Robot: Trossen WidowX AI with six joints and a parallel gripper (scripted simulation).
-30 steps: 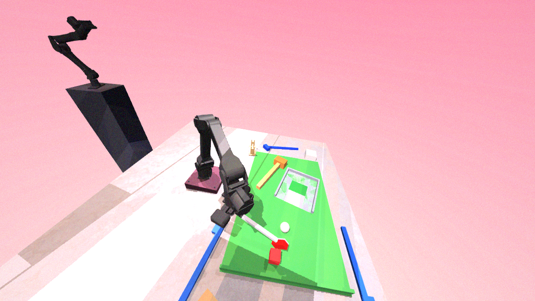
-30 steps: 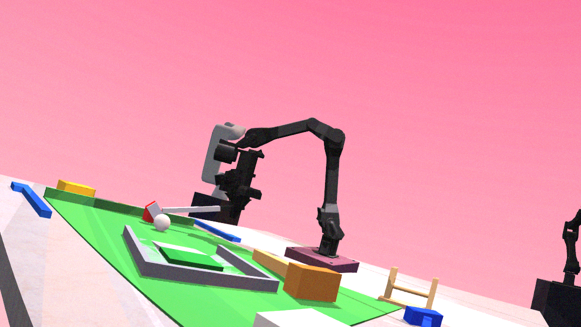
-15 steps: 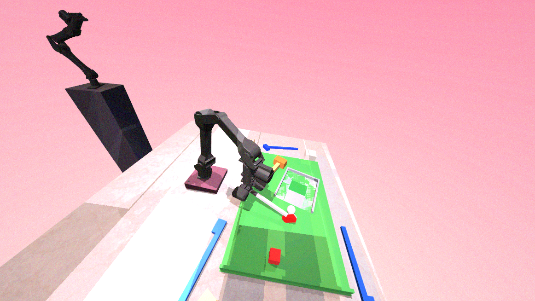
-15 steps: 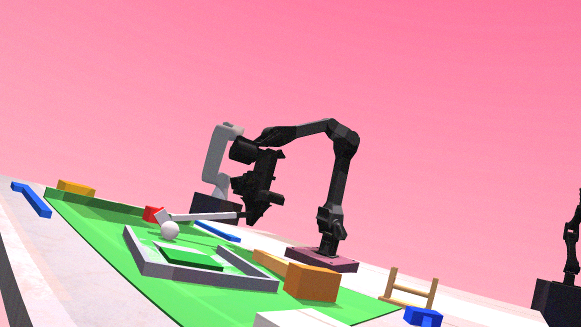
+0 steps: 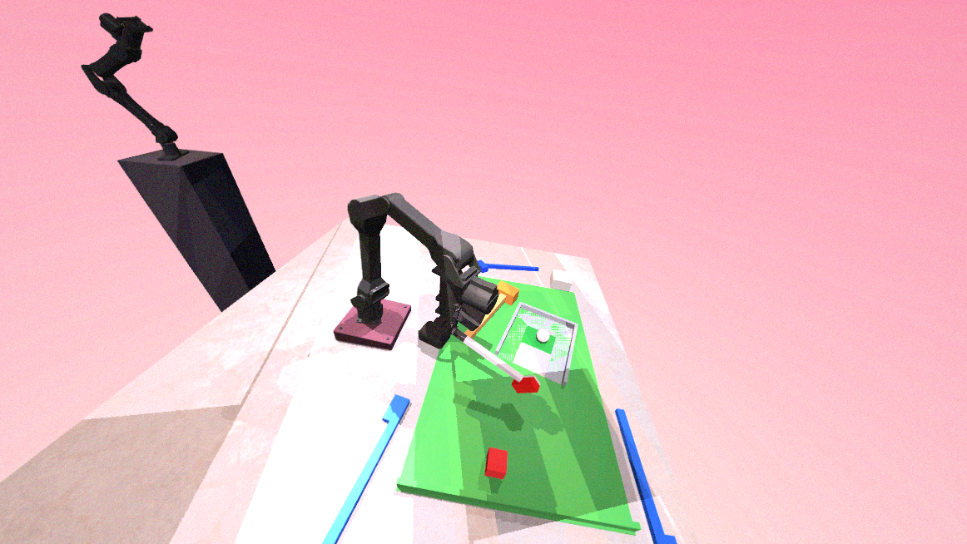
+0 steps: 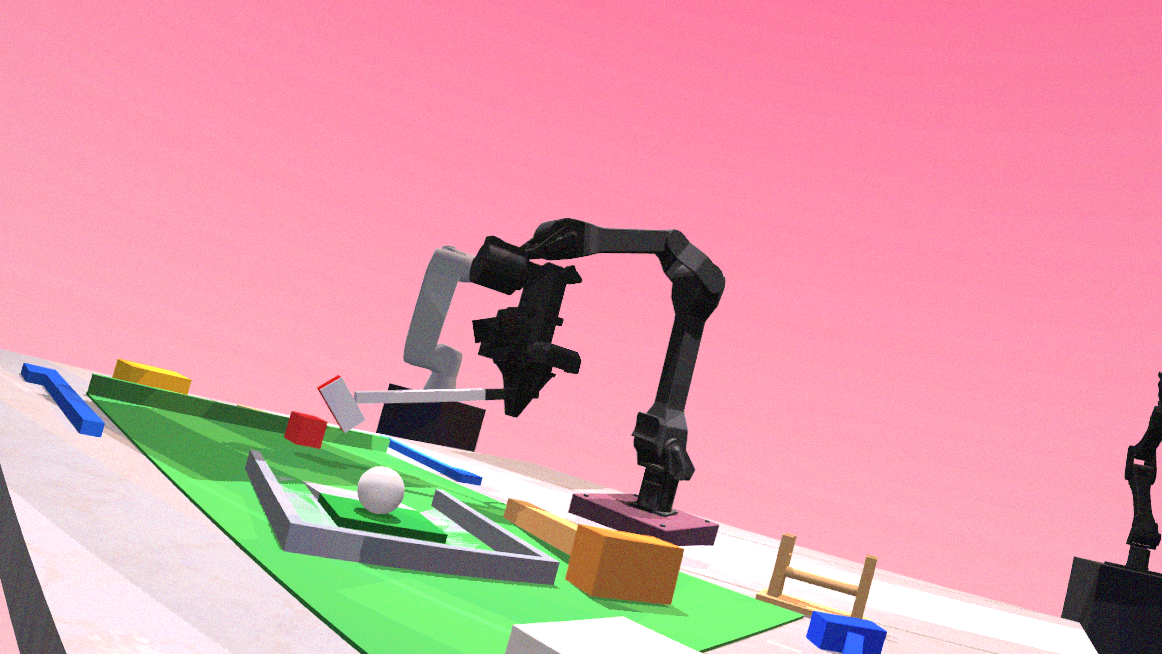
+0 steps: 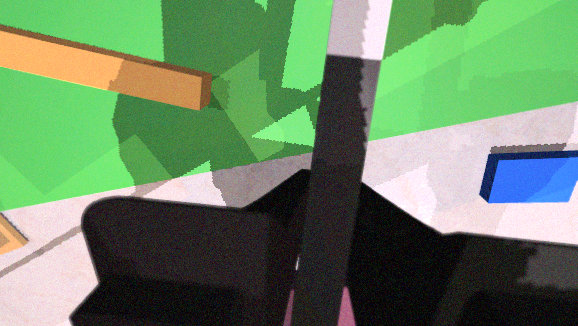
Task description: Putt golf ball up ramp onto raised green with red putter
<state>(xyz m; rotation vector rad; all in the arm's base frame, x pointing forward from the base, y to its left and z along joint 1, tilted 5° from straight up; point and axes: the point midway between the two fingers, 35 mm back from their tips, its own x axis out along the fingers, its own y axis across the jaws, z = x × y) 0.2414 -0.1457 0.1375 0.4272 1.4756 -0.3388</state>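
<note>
The red putter lies 100 mm ahead of my gripper tip and 60 mm to the right of it. Also, from my gripper tip: red block (260 mm to the right, 120 mm ahead, 100 mm below); wooden ladder (440 mm to the left, 90 mm below, 20 mm ahead); white golf ball (310 mm ahead, 90 mm below, 80 mm to the left).
</note>
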